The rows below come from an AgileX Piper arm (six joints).
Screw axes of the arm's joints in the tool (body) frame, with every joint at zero. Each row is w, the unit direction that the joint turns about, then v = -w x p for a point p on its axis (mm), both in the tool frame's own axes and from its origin. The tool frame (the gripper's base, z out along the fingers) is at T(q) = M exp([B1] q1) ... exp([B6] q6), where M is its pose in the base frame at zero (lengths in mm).
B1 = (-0.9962, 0, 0.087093, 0, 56.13, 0)
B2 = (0, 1, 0, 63.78, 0, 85.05)
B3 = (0, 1, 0, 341.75, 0, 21.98)
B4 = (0, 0, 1, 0, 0, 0)
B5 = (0, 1, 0, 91, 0, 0)
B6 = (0, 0, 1, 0, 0, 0)
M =
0.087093 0 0.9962 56.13
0 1 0 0
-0.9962 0 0.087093 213.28
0 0 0 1
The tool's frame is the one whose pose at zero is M.
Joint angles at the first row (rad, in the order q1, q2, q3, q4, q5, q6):
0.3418, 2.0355, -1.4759, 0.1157, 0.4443, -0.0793
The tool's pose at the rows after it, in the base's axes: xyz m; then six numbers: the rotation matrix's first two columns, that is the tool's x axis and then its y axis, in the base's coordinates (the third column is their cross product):
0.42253 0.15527 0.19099 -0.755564 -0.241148 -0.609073 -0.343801 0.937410 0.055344
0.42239 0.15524 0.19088 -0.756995 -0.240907 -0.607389 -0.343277 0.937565 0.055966
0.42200 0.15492 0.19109 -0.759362 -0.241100 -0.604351 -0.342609 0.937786 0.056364
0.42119 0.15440 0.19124 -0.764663 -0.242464 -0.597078 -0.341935 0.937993 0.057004
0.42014 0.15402 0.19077 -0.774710 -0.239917 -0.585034 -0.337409 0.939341 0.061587
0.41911 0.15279 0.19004 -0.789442 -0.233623 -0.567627 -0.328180 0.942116 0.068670
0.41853 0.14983 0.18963 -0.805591 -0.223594 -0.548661 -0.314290 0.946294 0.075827
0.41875 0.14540 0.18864 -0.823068 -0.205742 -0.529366 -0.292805 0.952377 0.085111
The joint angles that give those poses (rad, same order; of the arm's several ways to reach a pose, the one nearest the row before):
0.3421, 2.0373, -1.4762, 0.1159, 0.4431, -0.0784
0.3421, 2.0373, -1.4763, 0.1159, 0.4452, -0.0776
0.3417, 2.0361, -1.4760, 0.1154, 0.4499, -0.0766
0.3411, 2.0343, -1.4757, 0.1145, 0.4605, -0.0753
0.3407, 2.0337, -1.4760, 0.1144, 0.4759, -0.0690
0.3384, 2.0337, -1.4775, 0.1146, 0.4980, -0.0590
0.3321, 2.0331, -1.4795, 0.1145, 0.5226, -0.0479
0.3220, 2.0343, -1.4817, 0.1150, 0.5453, -0.0329

